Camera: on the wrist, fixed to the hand. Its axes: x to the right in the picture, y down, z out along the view.
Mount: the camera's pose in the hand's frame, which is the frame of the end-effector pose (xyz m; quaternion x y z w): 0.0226 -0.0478 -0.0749 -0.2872 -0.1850 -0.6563 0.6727
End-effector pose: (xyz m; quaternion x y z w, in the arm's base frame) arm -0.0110 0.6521 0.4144 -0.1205 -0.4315 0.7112 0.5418
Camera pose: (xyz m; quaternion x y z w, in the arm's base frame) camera 0.0600 0.7100 0.4118 0.1781 -0.6738 0.0212 0.7168
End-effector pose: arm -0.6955 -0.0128 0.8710 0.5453 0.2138 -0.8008 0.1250
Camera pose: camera -0.6633 0.0657 0.8364 -0.0425 -0.7086 0.6602 0.2453
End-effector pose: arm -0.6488 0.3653 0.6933 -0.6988 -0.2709 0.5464 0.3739
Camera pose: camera -0.5692 0.3935 0.7290 -0.2986 -0.8669 0.1736 0.3593
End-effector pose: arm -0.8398 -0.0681 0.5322 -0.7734 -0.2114 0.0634 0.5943
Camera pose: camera -0.8053 -0.1161 0.6023 -0.5405 -0.7779 -0.2650 0.1802
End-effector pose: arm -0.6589 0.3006 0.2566 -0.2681 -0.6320 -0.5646 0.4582
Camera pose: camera -0.6890 0.2143 0.2499 0.0016 0.5237 0.8124 0.2562
